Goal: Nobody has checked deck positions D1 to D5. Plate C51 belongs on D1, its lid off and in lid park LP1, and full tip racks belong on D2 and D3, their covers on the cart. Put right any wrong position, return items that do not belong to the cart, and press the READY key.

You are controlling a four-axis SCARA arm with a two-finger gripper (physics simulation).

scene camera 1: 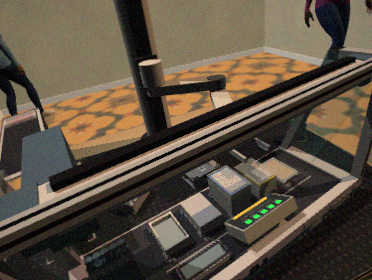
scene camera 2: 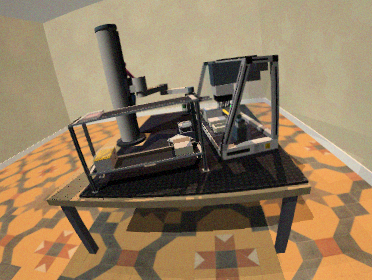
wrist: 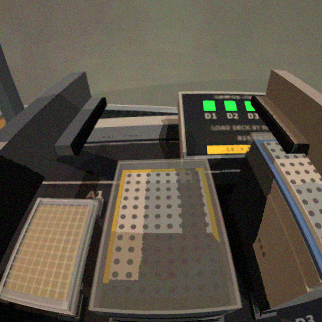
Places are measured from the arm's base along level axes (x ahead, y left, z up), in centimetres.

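Pixels of known places: gripper, between the fingertips: [scene camera 1: 257, 154] [scene camera 2: 210, 97] [wrist: 178, 83]; arm's base, origin of its link: [scene camera 2: 131, 140].
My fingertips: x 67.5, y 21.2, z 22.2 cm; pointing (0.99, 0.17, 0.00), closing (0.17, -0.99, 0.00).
Ahead of a thing's pixels: the offset from my fingertips to its middle. "spot": to the spot under its first point.
My gripper [wrist: 178, 83] [scene camera 1: 251, 149] is open and empty, its fingers above and behind a yellow-edged tip rack [wrist: 160, 200] [scene camera 1: 265, 184]. A clear cover {dx -2.4, dy +0.6, dz -10.0 cm} [wrist: 165, 295] lies over that rack. Left of it in the wrist view is a tan well plate [wrist: 47, 250] [scene camera 1: 281, 170]; its name and whether it has a lid cannot be told. To the right, by the D3 mark, stands a tall blue-edged tip rack [wrist: 287, 240] [scene camera 1: 229, 182], apparently uncovered. The lamp panel [wrist: 195, 127] [scene camera 1: 262, 217] shows five green lamps in scene camera 1. The READY key cannot be made out.
A pale block {dx +2.7, dy -23.6, dz -13.7 cm} [scene camera 1: 201, 210], a pale-rimmed tray {dx +5.2, dy -35.8, dz -14.2 cm} [scene camera 1: 169, 232] and a shallow front tray [scene camera 1: 205, 261] stand on the deck. The frame's top beam {spot: dx +24.9, dy -27.6, dz +29.3 cm} [scene camera 1: 200, 135] crosses over it. The cart [scene camera 2: 135, 108] holds a yellow-topped rack {dx -55.0, dy -81.1, dz -5.1 cm} [scene camera 2: 105, 159] and a pale box {dx -17.1, dy -71.6, dz -8.8 cm} [scene camera 2: 182, 146].
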